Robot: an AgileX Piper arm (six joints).
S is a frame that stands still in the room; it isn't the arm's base.
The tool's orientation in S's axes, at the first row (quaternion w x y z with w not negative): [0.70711 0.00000 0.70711 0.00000]
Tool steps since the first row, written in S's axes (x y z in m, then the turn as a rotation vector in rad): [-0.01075 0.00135 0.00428 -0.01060 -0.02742 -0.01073]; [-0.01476 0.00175 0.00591 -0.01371 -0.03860 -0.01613]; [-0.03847 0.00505 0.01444 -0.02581 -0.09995 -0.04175]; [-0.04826 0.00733 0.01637 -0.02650 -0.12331 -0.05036]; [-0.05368 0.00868 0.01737 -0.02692 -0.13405 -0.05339]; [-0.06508 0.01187 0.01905 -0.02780 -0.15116 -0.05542]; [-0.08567 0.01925 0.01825 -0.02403 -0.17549 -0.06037]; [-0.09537 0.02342 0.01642 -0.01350 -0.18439 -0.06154]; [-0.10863 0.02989 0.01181 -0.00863 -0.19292 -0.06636]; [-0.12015 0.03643 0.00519 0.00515 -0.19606 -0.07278]
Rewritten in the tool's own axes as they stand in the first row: [-0.00428 0.00135 -0.01075 0.01073 -0.02742 -0.01060]; [-0.00591 0.00175 -0.01476 0.01613 -0.03860 -0.01371]; [-0.01444 0.00505 -0.03847 0.04175 -0.09995 -0.02581]; [-0.01637 0.00733 -0.04826 0.05036 -0.12331 -0.02650]; [-0.01737 0.00868 -0.05368 0.05339 -0.13405 -0.02692]; [-0.01905 0.01187 -0.06508 0.05542 -0.15116 -0.02780]; [-0.01825 0.01925 -0.08567 0.06037 -0.17549 -0.02403]; [-0.01642 0.02342 -0.09537 0.06154 -0.18439 -0.01350]; [-0.01181 0.02989 -0.10863 0.06636 -0.19292 -0.00863]; [-0.00519 0.03643 -0.12015 0.07278 -0.19606 0.00515]
